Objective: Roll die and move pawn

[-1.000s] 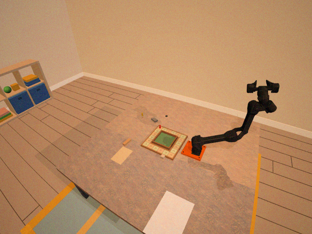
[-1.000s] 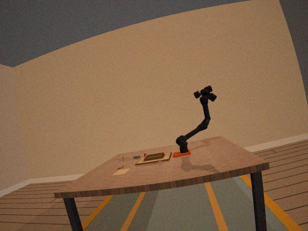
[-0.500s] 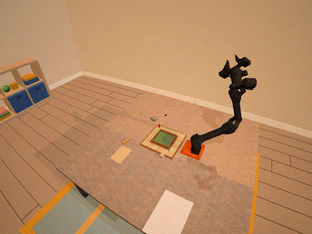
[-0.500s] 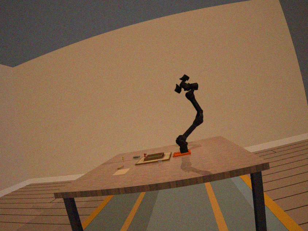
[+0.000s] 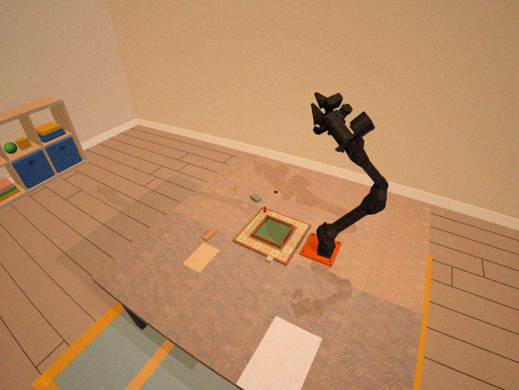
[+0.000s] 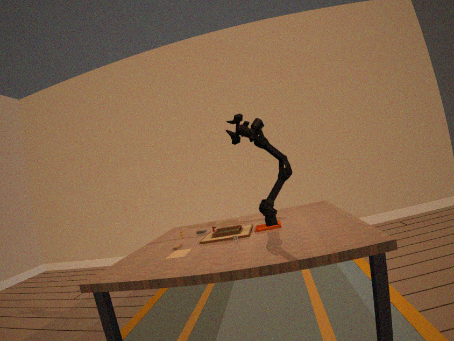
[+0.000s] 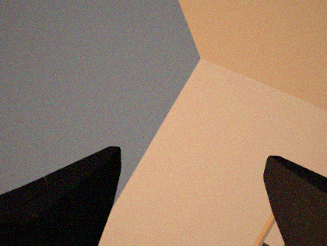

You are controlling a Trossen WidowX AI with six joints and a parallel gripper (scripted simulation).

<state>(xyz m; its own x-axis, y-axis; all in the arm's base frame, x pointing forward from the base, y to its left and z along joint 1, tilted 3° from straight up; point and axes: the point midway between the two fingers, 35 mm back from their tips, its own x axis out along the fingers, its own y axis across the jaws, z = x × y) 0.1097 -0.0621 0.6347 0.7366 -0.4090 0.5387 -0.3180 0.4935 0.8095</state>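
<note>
Now: the white die 65 cm below my gripper tip, 25 cm to the left of it and 5 cm ahead of it. From my gripper tip the other things lie so: grey block (65 cm below, 32 cm ahead, 13 cm to the right); green tray (65 cm below, 11 cm ahead, 8 cm to the left); red pawn (63 cm below, 21 cm ahead, 4 cm to the right).
</note>
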